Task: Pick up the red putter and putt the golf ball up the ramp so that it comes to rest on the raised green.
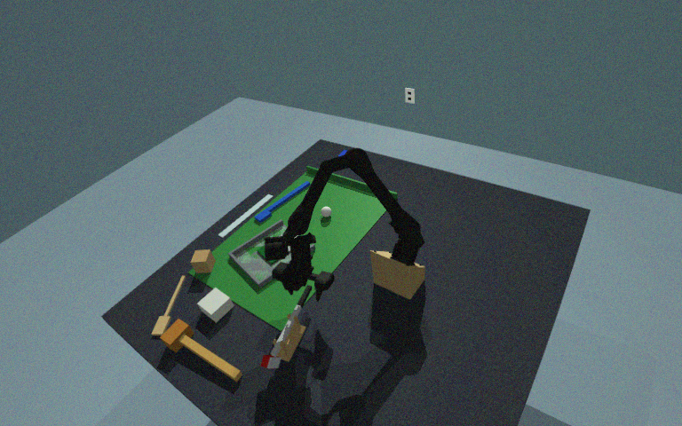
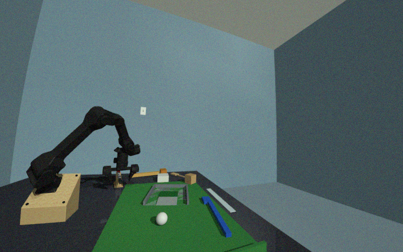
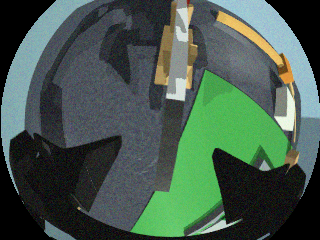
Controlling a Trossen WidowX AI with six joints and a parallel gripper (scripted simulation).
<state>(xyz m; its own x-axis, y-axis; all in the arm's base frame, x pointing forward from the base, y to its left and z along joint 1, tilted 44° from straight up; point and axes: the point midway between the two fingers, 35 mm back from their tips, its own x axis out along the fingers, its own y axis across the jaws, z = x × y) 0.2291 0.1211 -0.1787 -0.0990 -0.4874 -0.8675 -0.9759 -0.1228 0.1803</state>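
Now: the red putter 3 cm behind my gripper tip and 11 cm to the left of it. Also, from my gripper tip: white golf ball (20 cm ahead, 40 cm to the right, 3 cm below); wooden cube (46 cm ahead, 4 cm to the left, 2 cm below); white block (27 cm ahead, 15 cm to the left, 3 cm below).
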